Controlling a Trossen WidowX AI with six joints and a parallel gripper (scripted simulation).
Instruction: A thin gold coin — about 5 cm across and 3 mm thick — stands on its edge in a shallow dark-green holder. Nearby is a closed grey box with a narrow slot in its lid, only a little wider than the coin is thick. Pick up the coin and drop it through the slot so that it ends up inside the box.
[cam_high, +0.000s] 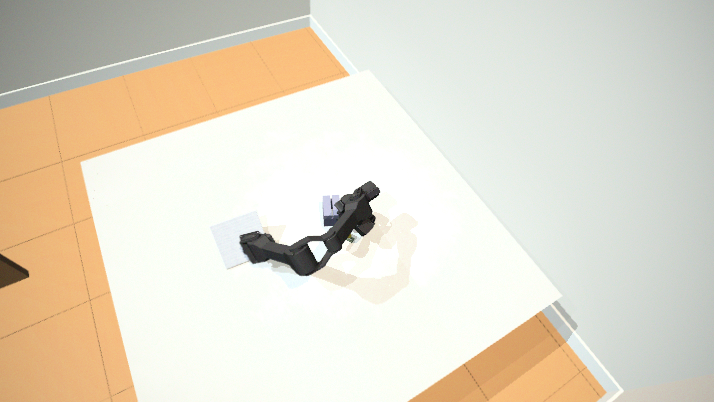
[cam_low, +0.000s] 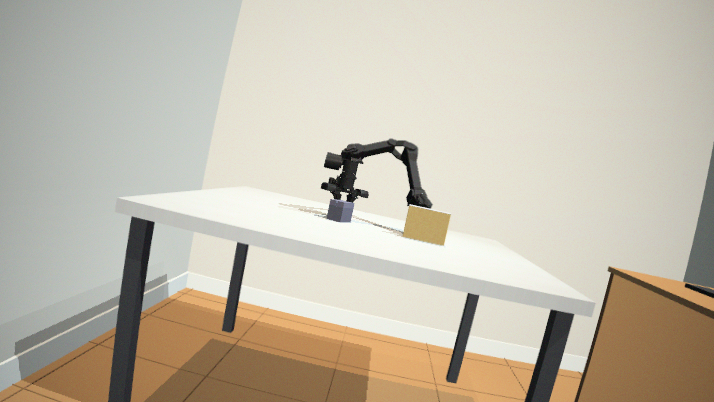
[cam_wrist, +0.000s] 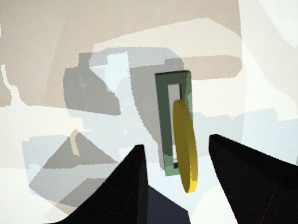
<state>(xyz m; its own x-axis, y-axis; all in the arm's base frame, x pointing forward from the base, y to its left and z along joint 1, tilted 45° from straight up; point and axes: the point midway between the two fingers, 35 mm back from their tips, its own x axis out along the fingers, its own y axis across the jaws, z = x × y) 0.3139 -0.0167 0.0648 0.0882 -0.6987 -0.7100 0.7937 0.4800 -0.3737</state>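
Now: gripper tip right at the gold coin.
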